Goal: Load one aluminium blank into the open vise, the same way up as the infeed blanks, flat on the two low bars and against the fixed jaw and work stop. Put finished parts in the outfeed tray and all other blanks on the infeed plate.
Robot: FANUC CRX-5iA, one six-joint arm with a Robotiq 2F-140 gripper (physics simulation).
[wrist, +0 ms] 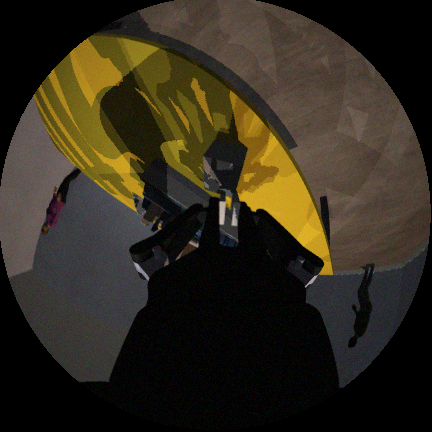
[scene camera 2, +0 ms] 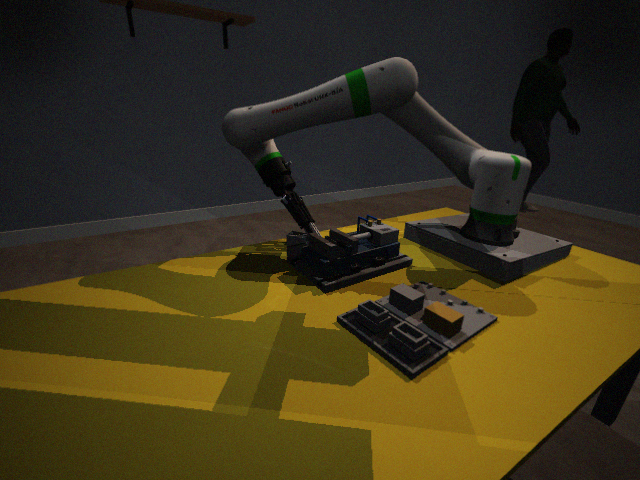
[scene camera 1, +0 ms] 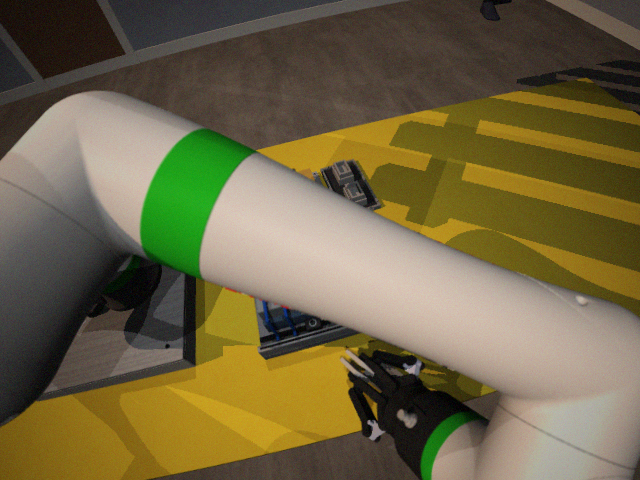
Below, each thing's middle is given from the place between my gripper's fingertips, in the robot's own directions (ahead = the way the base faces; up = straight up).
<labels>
The infeed plate (scene camera 2: 474, 322) is 30 mm ahead of my hand and 420 mm to the left of it. Also, from my hand: brass blank (scene camera 2: 446, 321): 70 mm ahead, 460 mm to the left, 10 mm above; outfeed tray (scene camera 2: 380, 344): 170 mm ahead, 410 mm to the left, 10 mm below.
</labels>
